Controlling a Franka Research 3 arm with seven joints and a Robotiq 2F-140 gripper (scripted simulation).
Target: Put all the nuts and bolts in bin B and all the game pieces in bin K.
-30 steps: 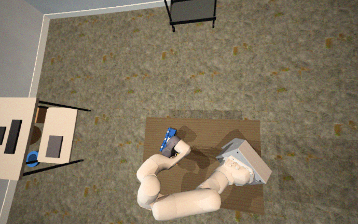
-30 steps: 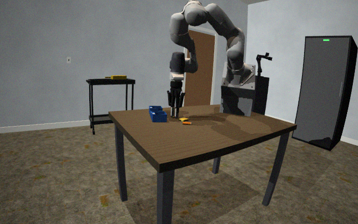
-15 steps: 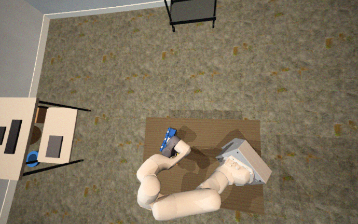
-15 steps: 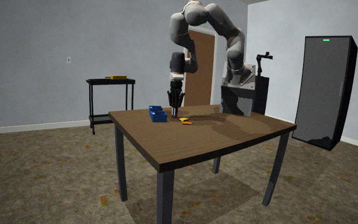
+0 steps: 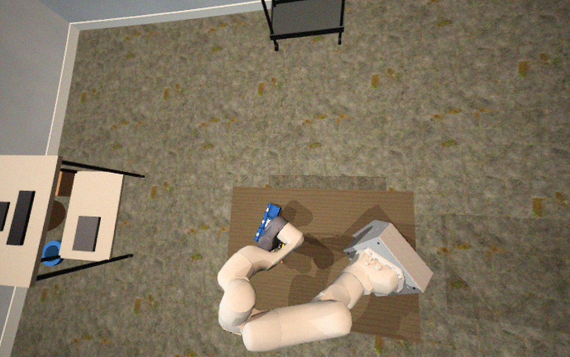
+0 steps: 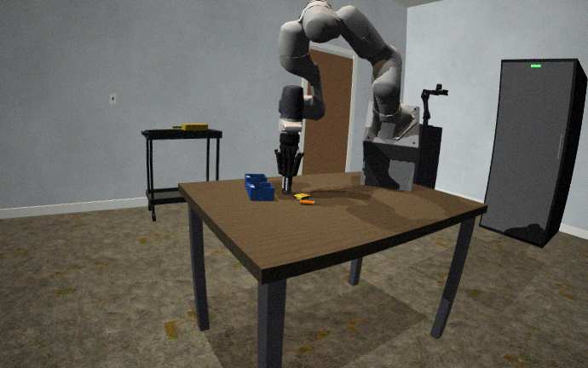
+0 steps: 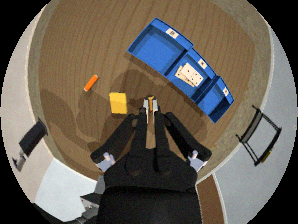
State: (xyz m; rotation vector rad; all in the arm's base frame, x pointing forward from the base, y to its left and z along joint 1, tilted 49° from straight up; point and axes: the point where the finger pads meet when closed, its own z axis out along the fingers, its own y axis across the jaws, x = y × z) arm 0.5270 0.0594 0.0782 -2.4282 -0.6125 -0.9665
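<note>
My gripper is now 5 cm past the yellow block, 6 cm to the right of it and 3 cm above it. Also, from my hand: pale beige piece (11 cm ahead, 3 cm to the right, 2 cm below); orange piece (4 cm behind, 15 cm to the left, 3 cm below); thin tan bolt (3 cm below).
</note>
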